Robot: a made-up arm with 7 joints.
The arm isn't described. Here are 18 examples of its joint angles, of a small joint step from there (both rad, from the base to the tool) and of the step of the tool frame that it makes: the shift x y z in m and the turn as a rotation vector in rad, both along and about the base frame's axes.
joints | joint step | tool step
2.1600 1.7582 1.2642 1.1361 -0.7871 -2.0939 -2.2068 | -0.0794 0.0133 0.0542 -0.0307 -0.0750 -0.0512 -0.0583 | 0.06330 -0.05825 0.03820 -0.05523 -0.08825 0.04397
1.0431 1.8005 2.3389 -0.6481 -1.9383 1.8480 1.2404 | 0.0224 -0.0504 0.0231 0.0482 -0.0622 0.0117 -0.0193 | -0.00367 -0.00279 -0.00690 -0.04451 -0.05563 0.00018
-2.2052 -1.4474 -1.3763 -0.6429 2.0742 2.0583 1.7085 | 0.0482 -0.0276 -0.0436 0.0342 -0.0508 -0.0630 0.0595 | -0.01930 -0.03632 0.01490 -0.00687 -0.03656 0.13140
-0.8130 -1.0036 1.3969 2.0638 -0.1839 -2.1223 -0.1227 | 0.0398 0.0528 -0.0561 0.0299 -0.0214 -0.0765 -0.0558 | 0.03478 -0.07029 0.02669 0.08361 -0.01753 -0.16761
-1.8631 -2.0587 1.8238 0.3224 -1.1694 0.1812 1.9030 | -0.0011 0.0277 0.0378 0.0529 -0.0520 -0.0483 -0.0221 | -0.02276 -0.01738 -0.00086 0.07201 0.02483 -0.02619
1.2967 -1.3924 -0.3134 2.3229 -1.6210 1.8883 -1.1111 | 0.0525 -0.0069 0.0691 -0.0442 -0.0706 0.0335 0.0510 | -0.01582 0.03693 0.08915 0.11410 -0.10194 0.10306
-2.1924 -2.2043 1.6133 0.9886 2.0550 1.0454 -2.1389 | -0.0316 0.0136 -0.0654 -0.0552 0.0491 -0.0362 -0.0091 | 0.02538 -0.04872 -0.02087 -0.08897 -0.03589 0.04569
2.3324 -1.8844 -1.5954 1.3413 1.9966 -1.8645 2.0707 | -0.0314 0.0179 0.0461 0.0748 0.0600 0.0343 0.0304 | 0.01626 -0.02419 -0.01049 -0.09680 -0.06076 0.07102
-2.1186 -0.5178 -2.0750 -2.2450 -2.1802 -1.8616 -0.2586 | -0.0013 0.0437 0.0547 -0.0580 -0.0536 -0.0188 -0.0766 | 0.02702 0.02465 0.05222 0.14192 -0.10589 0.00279
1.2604 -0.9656 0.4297 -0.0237 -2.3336 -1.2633 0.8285 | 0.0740 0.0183 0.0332 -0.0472 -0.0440 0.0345 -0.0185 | -0.02620 0.01384 0.05727 0.08352 0.03186 0.05875
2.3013 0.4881 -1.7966 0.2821 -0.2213 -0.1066 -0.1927 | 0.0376 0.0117 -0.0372 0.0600 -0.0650 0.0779 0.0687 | -0.02768 0.05458 0.01987 -0.09979 -0.01878 -0.09094
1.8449 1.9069 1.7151 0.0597 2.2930 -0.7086 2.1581 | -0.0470 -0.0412 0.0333 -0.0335 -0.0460 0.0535 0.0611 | 0.01262 0.00782 0.02217 -0.01006 -0.02600 -0.11670
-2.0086 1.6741 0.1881 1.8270 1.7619 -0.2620 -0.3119 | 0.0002 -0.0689 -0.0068 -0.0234 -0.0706 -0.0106 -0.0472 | -0.00707 -0.00577 0.02817 -0.01916 0.01318 0.05176
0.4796 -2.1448 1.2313 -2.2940 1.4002 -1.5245 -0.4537 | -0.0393 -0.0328 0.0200 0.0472 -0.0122 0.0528 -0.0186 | 0.04950 -0.02203 0.01910 -0.02633 -0.06338 0.07131
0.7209 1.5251 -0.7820 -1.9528 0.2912 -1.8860 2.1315 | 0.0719 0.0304 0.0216 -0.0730 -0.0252 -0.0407 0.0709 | 0.00367 -0.01092 -0.05188 0.05722 0.03397 0.09576
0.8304 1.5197 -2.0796 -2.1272 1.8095 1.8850 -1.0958 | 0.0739 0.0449 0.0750 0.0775 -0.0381 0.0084 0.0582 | 0.05551 -0.04546 -0.12217 0.18616 0.13899 0.04283
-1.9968 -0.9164 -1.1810 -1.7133 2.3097 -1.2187 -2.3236 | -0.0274 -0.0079 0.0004 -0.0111 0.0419 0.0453 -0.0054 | 0.02768 0.01136 0.00726 -0.01651 0.04465 0.04649
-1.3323 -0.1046 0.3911 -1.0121 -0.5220 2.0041 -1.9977 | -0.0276 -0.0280 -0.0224 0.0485 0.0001 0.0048 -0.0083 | 0.00520 0.04516 0.03777 -0.05674 -0.03881 0.06489
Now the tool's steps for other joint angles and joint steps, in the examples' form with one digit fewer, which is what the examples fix.
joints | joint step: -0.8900 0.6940 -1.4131 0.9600 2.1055 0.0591 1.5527 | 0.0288 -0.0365 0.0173 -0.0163 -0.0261 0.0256 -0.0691
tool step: 0.0074 -0.0138 0.0030 0.0463 -0.0018 -0.0189
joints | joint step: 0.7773 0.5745 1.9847 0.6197 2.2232 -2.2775 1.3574 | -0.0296 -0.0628 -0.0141 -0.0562 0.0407 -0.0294 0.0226
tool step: -0.0139 0.0215 -0.0262 0.0413 -0.1131 -0.0502
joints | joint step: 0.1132 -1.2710 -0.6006 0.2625 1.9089 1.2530 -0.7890 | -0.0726 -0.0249 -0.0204 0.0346 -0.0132 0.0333 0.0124
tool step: -0.0278 0.0215 0.0905 -0.1335 -0.0564 -0.0326
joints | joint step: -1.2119 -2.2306 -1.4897 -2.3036 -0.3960 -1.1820 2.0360 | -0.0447 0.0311 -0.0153 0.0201 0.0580 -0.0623 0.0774
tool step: -0.0154 -0.0124 0.0105 -0.0863 -0.1019 -0.0677
